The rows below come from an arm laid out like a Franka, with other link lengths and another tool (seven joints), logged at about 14 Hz.
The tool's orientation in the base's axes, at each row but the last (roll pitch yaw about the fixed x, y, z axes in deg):
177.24 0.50 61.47
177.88 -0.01 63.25
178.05 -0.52 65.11
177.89 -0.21 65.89
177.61 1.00 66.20
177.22 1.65 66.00
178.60 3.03 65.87
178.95 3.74 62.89
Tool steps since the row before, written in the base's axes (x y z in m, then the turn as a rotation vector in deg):
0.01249 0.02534 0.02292 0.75 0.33 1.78
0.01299 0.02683 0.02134 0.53 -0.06 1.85
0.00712 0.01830 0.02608 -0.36 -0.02 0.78
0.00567 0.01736 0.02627 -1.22 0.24 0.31
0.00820 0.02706 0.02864 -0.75 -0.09 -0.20
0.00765 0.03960 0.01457 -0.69 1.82 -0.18
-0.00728 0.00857 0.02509 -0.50 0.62 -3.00
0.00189 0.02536 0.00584 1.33 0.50 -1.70
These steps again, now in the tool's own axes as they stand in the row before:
0.02803 -0.00001 -0.02319 0.63 0.59 -1.76
0.02981 0.00031 -0.02134 0.19 0.57 -1.83
0.01983 -0.00036 -0.02593 -0.16 -0.29 -0.79
0.01826 -0.00095 -0.02626 -0.28 -1.20 -0.36
0.02756 -0.00220 -0.02924 -0.38 -0.66 0.18
0.03885 -0.00835 -0.01612 1.39 -1.38 0.07
0.00351 -0.00953 -0.02555 0.52 -0.78 2.96
0.02300 -0.00974 -0.00754 1.16 0.93 1.65

